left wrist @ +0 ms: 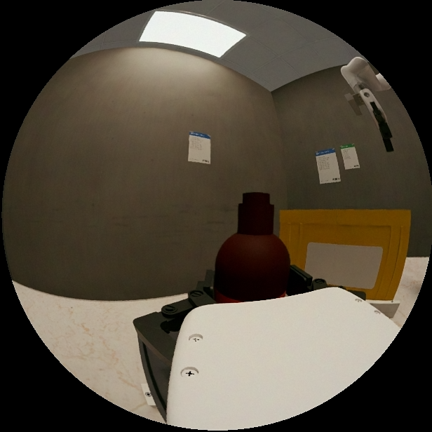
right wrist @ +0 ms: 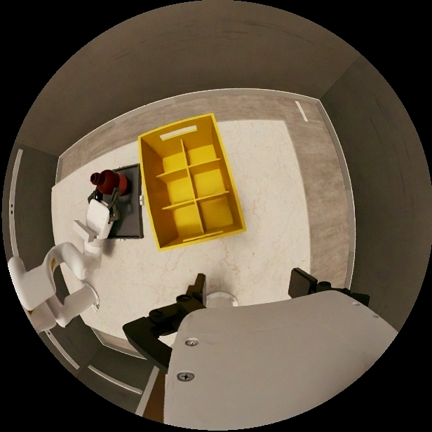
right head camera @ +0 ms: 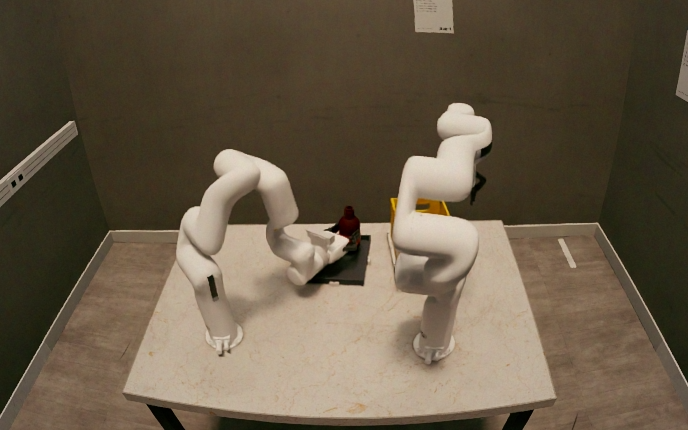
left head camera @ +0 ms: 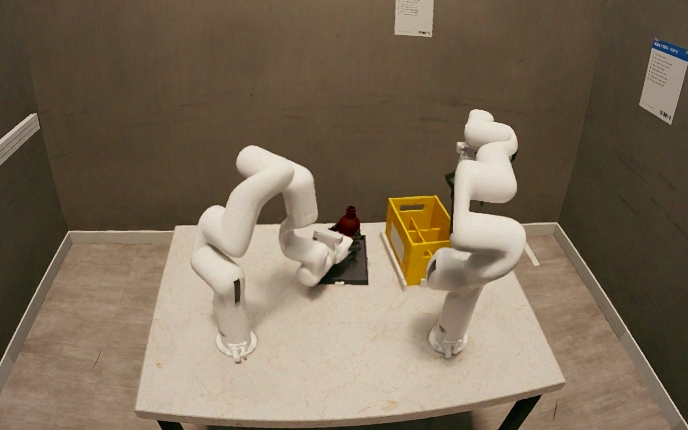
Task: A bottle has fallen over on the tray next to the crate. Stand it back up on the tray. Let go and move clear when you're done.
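Observation:
A dark red bottle stands upright over the back part of the black tray; whether its base touches the tray I cannot tell. My left gripper reaches in nearly level from the front left and is shut on the bottle, one finger on each side. The bottle's lower part is hidden in the left wrist view. My right gripper is open and empty, high above the table near the crate.
A yellow crate with dividers stands to the right of the tray, a narrow gap apart. My right arm hides much of it in the right head camera. A wall rises behind the table.

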